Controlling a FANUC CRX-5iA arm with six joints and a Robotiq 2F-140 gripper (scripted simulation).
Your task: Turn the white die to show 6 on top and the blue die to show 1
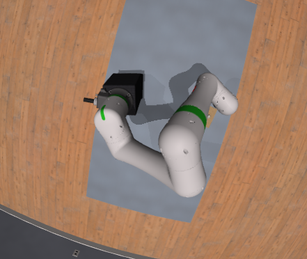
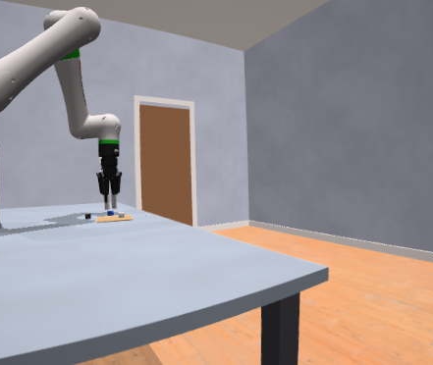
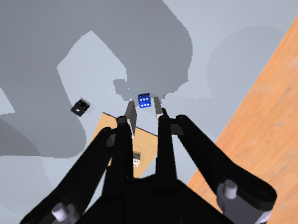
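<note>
The blue die is 50 mm below my hand. From my hand the other things lie so: black die: 110 mm behind, 50 mm below, 40 mm to the right; tan mat: 130 mm to the right, 60 mm below, 20 mm behind; white die: 130 mm to the right, 50 mm below, 10 mm ahead.
</note>
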